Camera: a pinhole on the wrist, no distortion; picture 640 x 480 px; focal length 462.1 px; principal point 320.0 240.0 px. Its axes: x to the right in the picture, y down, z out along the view. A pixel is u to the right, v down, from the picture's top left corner.
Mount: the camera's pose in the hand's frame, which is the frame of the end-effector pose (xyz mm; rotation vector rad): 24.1 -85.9 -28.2 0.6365 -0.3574 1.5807
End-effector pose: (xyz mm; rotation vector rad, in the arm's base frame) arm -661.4 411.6 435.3 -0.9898 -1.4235 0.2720
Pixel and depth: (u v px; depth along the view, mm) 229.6 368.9 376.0
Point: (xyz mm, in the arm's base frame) -1026.9 280.8 656.1
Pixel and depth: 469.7 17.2 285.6
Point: -893.3 557.8 658.1
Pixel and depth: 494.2 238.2 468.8
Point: -1127.1 542.8 593.3
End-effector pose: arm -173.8 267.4 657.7 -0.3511 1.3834 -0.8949
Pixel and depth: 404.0 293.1 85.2
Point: -170.5 152.9 732.7
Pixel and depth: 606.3 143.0 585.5
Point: 365.6 -162.5 693.5
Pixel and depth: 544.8 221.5 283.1
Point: 34.0 41.2 748.6
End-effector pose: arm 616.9 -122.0 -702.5 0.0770 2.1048 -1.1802
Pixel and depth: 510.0 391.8 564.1
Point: 888.6 -696.6 -681.8
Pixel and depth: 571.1 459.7 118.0
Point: 645.1 -267.9 -654.2
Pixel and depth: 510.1 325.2 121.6
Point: 610.6 -274.9 -664.7
